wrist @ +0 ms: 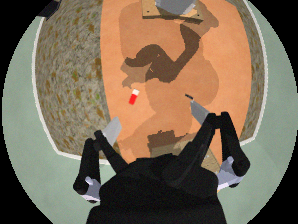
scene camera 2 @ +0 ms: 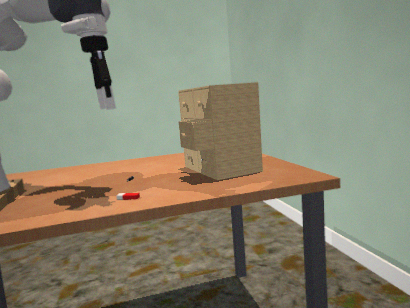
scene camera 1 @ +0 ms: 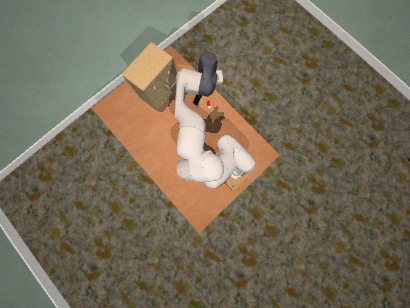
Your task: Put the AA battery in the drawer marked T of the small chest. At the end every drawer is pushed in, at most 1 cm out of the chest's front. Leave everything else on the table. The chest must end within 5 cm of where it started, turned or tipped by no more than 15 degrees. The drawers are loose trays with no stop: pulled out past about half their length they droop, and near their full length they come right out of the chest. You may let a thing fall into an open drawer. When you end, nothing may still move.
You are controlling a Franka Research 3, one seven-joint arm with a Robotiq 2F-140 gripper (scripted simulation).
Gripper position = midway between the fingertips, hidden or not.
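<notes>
My gripper is seen in scene camera 2 [scene camera 2: 107,109] and in the wrist view [wrist: 154,115]. A small wooden chest is seen in scene camera 2 [scene camera 2: 235,108] and in scene camera 1 [scene camera 1: 146,67]. A drawer [scene camera 2: 196,135] is in view too.
</notes>
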